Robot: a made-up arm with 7 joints.
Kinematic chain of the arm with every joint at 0, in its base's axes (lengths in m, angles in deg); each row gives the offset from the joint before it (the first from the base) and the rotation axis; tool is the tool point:
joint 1: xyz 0 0 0.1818 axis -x
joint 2: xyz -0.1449 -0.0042 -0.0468 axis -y
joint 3: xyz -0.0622 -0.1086 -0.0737 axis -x
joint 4: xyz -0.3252 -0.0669 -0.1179 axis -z
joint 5: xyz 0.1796 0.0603 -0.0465 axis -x
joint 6: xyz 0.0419 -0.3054 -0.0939 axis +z
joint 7: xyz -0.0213 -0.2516 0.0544 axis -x
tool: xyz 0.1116 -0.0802 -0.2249
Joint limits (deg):
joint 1: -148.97..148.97
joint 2: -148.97..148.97
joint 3: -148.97..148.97
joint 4: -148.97..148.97
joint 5: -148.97..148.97
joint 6: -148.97..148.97
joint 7: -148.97..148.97
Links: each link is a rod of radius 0.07 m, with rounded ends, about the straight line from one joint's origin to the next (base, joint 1, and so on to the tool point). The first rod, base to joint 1, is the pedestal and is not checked.
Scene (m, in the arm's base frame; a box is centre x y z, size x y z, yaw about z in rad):
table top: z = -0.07
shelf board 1: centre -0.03 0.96 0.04 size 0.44 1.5 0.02 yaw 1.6
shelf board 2: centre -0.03 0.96 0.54 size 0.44 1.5 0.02 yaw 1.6
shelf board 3: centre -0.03 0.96 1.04 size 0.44 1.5 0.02 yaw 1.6
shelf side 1: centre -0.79 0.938 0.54 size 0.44 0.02 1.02 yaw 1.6
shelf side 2: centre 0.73 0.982 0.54 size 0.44 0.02 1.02 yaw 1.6
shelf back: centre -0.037 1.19 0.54 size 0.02 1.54 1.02 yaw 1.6
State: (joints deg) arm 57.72 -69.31 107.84 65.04 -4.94 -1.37 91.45
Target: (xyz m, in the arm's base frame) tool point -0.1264 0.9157 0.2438
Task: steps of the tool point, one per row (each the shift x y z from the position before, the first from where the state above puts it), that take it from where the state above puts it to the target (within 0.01 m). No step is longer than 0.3 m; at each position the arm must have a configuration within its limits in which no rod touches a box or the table.
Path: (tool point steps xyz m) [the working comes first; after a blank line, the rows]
Joints at the target: 67.14 -60.16 118.36 57.30 14.38 -1.80 100.34
Straight joint move there: touches shelf board 2.

1: 0.2284 -0.1869 0.0141
2: 0.1838 -0.2081 -0.0694
3: 0.1200 -0.1897 -0.1481
4: 0.0465 -0.1370 -0.2018
5: -0.0574 0.2149 0.0402
6: -0.0999 0.2232 -0.0740
7: -0.1394 0.1702 -0.1882
8: -0.2231 0.1446 0.0557
9: -0.2747 0.0708 0.0106

